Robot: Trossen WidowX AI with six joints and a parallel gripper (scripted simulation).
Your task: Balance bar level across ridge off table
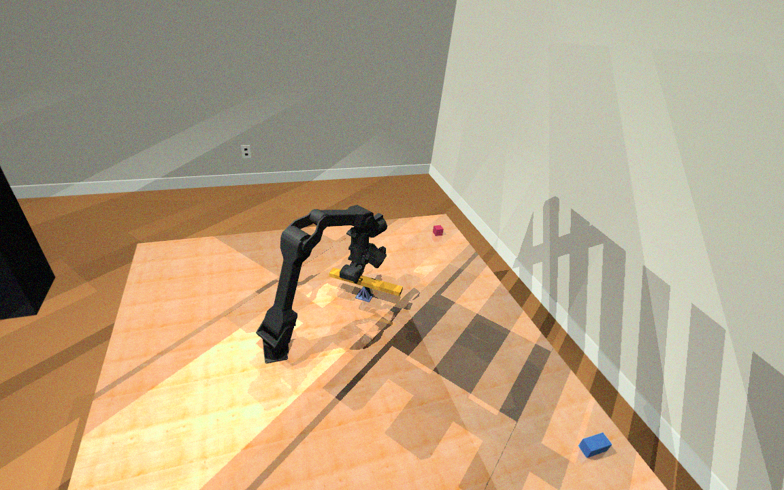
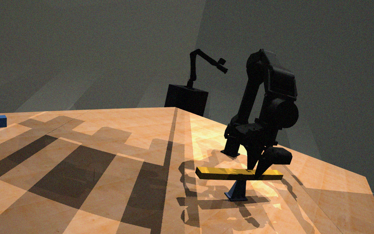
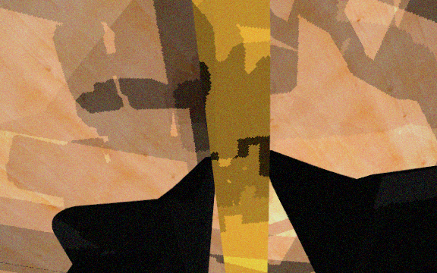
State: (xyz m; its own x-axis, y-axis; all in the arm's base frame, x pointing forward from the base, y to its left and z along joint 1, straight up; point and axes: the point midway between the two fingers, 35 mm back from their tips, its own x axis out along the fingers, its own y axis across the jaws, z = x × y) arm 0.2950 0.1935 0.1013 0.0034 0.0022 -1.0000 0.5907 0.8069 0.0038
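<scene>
My gripper tip is now 20 mm short of the yellow bar and 20 mm to the left of it. Also, from my gripper tip: small magenta cube 440 mm ahead, 310 mm to the left, 50 mm below; then blue block 440 mm ahead, 690 mm to the right, 50 mm below.
</scene>
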